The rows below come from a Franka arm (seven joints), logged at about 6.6 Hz.
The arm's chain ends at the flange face. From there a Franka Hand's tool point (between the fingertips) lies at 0.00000 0.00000 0.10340 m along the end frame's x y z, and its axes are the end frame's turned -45 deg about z.
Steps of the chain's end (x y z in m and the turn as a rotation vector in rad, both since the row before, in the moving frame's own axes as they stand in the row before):
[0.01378, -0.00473, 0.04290, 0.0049, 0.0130, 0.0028]
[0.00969, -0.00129, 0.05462, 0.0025, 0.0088, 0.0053]
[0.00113, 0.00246, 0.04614, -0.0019, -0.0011, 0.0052]
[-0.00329, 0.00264, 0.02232, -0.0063, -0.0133, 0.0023]
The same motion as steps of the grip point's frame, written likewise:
[0.01440, 0.00699, 0.04289, -0.0057, 0.0127, 0.0028]
[0.00859, 0.00640, 0.05462, -0.0045, 0.0080, 0.0053]
[-0.00116, 0.00260, 0.04614, -0.0006, -0.0021, 0.0052]
[-0.00563, -0.00097, 0.02231, 0.0049, -0.0139, 0.0023]

